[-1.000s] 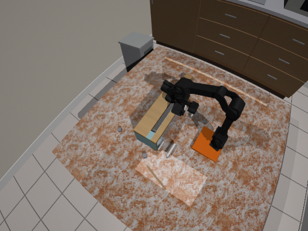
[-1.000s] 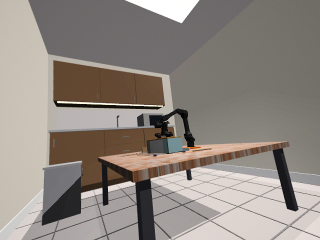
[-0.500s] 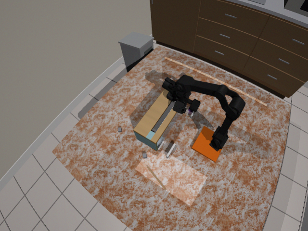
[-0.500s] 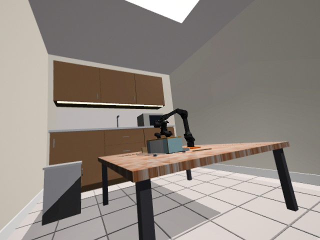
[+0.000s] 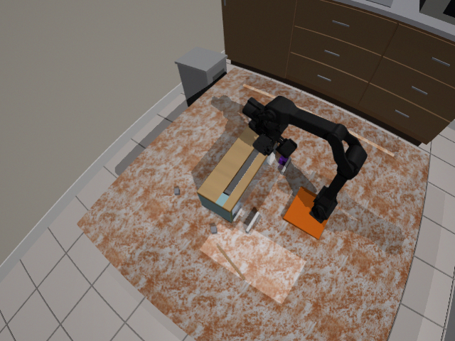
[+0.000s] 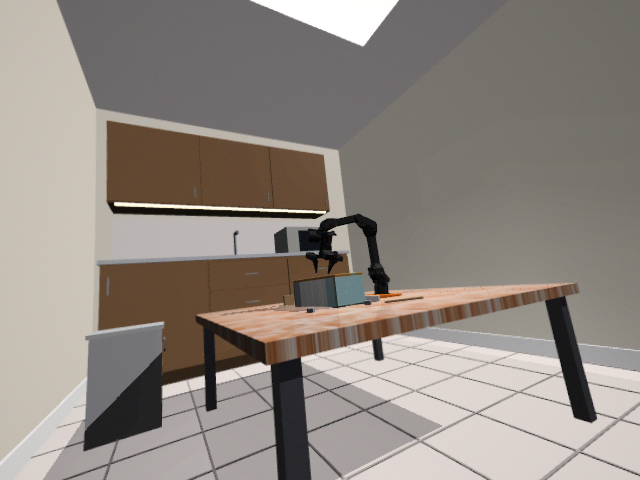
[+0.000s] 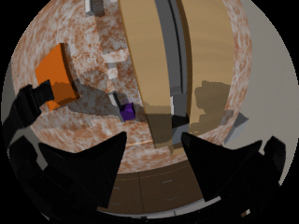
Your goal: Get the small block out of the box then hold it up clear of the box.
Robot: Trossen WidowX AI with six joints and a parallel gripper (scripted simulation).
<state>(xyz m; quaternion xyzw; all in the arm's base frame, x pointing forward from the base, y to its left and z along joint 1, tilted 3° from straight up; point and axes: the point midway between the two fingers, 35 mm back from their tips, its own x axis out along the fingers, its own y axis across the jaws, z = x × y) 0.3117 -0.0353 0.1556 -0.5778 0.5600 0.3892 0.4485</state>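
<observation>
Right now my gripper tip is 40 mm past the purple block, 50 mm to the left of it and 140 mm above it. The rest, counted from my gripper tip: box (120 mm to the left, 90 mm below); then thin stick (180 mm behind, 420 mm to the left, 150 mm below); then tan cube (130 mm ahead, 240 mm to the right, 130 mm below).
</observation>
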